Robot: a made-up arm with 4 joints.
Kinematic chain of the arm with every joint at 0, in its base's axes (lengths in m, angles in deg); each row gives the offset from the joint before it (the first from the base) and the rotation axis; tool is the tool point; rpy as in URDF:
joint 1: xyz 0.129 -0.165 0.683 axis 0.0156 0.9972 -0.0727
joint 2: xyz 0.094 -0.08 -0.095 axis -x
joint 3: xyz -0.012 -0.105 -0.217 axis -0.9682 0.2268 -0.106
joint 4: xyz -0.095 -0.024 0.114 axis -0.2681 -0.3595 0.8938
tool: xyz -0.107 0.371 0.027 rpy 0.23 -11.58 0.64
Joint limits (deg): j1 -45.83..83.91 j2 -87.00..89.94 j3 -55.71..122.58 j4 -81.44..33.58
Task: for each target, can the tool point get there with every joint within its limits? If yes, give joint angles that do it. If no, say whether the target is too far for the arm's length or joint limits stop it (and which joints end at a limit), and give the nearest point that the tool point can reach.
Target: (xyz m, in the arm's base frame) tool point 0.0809 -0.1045 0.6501
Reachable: yes | joints 5.21 22.76 -31.55 -19.95
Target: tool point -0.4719 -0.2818 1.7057
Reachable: no: too far | nearest point -0.4216 -0.3362 0.9311 | short by 0.778 m
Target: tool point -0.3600 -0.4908 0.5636
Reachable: yes | joints 62.49 66.26 59.29 2.72
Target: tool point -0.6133 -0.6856 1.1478
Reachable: no: too far | nearest point -0.3894 -0.5419 0.8942 | short by 0.368 m
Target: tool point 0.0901 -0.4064 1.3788
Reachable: no: joint limits stop it (at a limit: joint 1, joint 2, joint 3, joint 4) | nearest point -0.0145 -0.3025 1.0064 | short by 0.400 m
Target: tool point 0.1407 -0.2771 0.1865
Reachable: yes | joints -14.37 48.27 36.15 3.97
